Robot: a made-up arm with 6 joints.
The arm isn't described. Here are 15 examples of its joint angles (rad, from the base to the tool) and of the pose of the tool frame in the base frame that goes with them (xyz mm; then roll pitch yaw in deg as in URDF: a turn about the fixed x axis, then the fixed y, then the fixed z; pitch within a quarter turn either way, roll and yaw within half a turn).
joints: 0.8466 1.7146 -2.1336 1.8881 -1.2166 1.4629
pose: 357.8 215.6 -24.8 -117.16 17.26 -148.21
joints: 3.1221 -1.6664 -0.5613 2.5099 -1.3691 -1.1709
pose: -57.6 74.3 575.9 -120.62 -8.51 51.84
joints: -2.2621 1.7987 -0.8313 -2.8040 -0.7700 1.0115
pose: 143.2 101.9 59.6 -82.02 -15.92 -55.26
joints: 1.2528 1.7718 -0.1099 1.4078 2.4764 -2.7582
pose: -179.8 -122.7 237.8 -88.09 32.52 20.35
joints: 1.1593 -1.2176 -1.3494 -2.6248 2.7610 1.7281
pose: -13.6 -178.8 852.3 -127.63 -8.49 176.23
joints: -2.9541 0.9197 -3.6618 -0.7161 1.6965 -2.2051
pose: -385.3 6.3 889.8 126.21 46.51 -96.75
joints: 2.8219 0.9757 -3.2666 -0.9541 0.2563 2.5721
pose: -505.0 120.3 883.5 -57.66 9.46 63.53
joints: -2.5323 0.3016 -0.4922 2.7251 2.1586 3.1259
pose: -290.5 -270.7 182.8 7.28 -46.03 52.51
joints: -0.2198 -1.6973 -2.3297 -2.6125 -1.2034 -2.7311
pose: -457.4 170.6 615.3 14.39 -28.52 -157.05
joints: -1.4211 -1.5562 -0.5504 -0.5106 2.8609 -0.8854
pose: -44.1 -74.1 556.7 -165.35 43.79 -49.83
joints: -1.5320 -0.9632 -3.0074 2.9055 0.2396 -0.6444
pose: -35.3 566.2 841.0 53.31 -35.54 -158.00
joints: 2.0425 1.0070 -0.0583 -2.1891 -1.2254 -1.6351
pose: -58.3 -121.3 213.7 71.82 -37.98 -13.83
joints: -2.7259 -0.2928 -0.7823 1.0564 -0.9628 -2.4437
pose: -414.5 -51.6 523.1 85.21 -0.20 -111.98
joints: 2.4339 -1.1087 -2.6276 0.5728 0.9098 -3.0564
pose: 388.1 -356.2 896.0 -17.14 22.91 165.40
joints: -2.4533 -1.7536 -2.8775 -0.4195 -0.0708 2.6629
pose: 592.4 438.4 221.6 88.78 -38.61 128.54
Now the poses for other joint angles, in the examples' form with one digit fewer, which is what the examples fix.
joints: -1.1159 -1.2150 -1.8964 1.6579 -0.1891 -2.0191
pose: -204 182 963 -9.2 -6.3 95.7
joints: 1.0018 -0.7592 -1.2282 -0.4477 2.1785 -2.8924
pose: 196 196 673 -155.3 -2.1 -150.1
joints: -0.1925 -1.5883 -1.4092 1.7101 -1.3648 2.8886
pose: -258 -75 740 64.4 -65.0 22.1
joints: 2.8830 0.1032 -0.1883 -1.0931 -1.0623 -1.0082
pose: -270 -54 196 119.6 -24.2 -57.6
